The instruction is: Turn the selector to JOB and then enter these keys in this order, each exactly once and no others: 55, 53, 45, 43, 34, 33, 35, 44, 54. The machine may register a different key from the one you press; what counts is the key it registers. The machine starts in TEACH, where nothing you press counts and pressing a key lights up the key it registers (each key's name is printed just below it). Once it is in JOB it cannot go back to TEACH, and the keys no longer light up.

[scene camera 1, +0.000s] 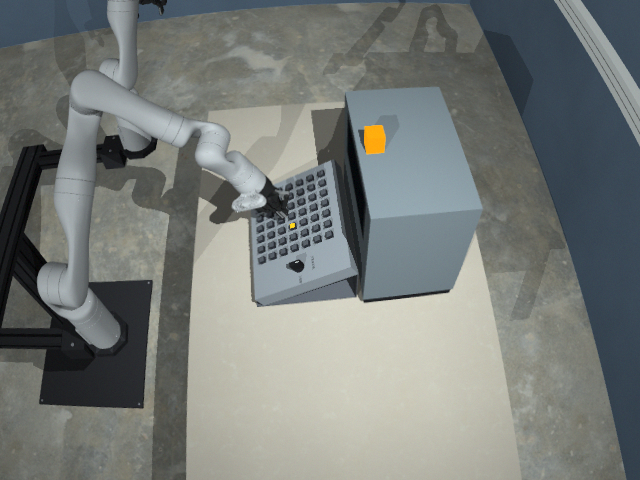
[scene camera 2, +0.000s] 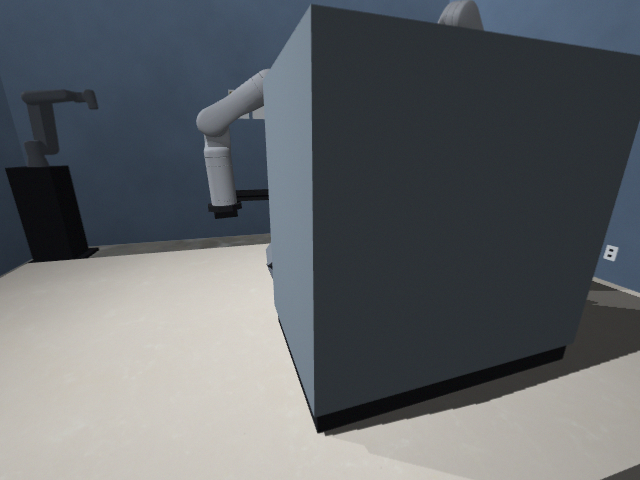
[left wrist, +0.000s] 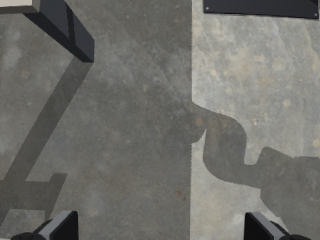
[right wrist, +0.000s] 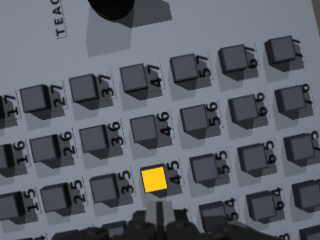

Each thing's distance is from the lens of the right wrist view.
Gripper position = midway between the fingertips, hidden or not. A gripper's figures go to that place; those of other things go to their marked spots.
my right gripper (right wrist: 159,218): 0.17 m
sloped grey key panel (right wrist: 49,49): 0.22 m
